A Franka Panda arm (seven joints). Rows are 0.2 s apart.
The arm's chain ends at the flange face. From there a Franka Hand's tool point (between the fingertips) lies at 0.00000 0.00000 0.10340 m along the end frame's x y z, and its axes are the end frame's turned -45 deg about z.
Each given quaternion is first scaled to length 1.
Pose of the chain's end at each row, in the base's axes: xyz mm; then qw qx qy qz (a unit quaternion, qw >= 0):
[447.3 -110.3 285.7 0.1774 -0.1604 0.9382 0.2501]
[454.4 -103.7 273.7 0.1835 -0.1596 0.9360 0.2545]
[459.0 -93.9 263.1 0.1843 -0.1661 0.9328 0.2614]
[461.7 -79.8 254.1 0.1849 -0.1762 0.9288 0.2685]
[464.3 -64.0 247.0 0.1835 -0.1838 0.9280 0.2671]
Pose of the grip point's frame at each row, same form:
[473.4 -55.9 201.7 0.2596 -0.5072 0.8054 0.1632]
[481.5 -48.4 190.7 0.2669 -0.5056 0.8037 0.1649]
[485.6 -37.1 180.9 0.2703 -0.5104 0.7982 0.1710]
[487.4 -21.5 172.7 0.2736 -0.5182 0.7907 0.1773]
[489.4 -5.8 165.3 0.2717 -0.5249 0.7870 0.1765]

